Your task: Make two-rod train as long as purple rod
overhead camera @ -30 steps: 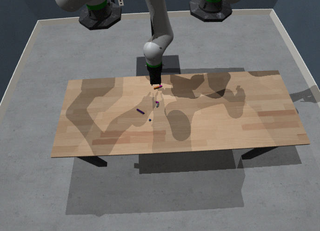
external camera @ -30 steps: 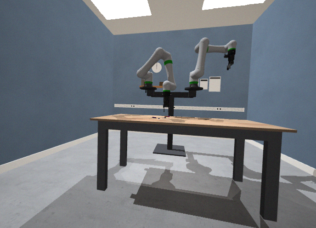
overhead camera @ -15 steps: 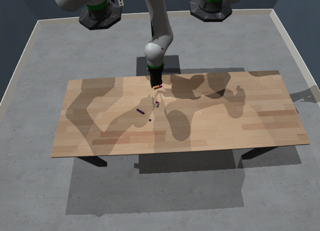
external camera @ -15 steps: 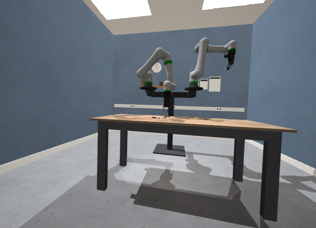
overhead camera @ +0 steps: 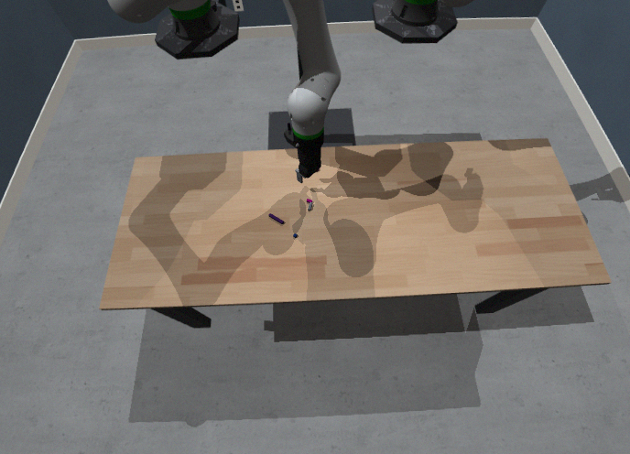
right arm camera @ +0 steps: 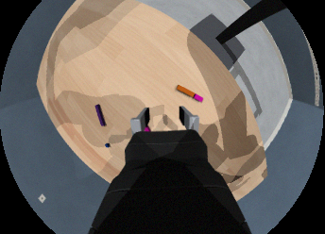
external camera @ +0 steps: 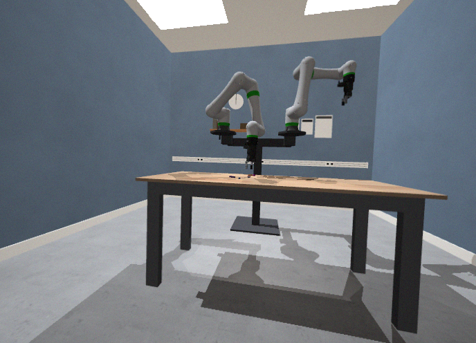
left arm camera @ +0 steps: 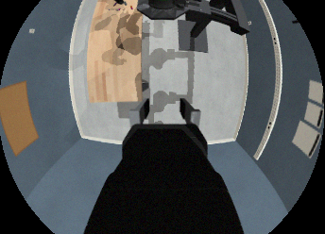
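The orange rod lies 7 cm below my right hand, 6 cm behind it and 1 cm to the left of it. Also, from my right hand: small blue rod: 21 cm ahead, 7 cm below, 5 cm to the right; then grey rod: 10 cm ahead, 7 cm below, 1 cm to the left; then purple rod: 14 cm ahead, 12 cm to the right, 7 cm below.
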